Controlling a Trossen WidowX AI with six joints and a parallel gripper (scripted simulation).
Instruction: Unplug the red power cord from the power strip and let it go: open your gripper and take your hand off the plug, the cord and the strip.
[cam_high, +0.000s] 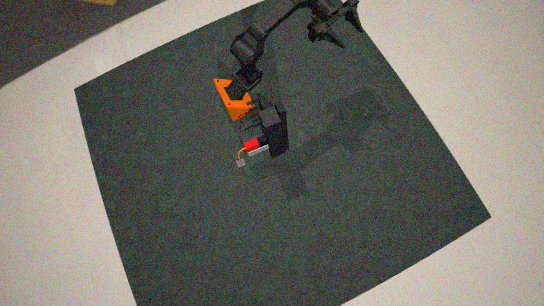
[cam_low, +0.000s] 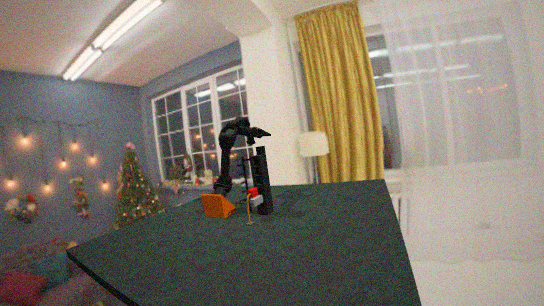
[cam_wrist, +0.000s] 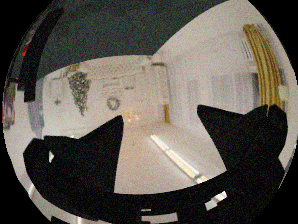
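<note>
The red plug lies 38 cm to the right of my gripper tip, 25 cm below it and 4 cm ahead of it.
</note>
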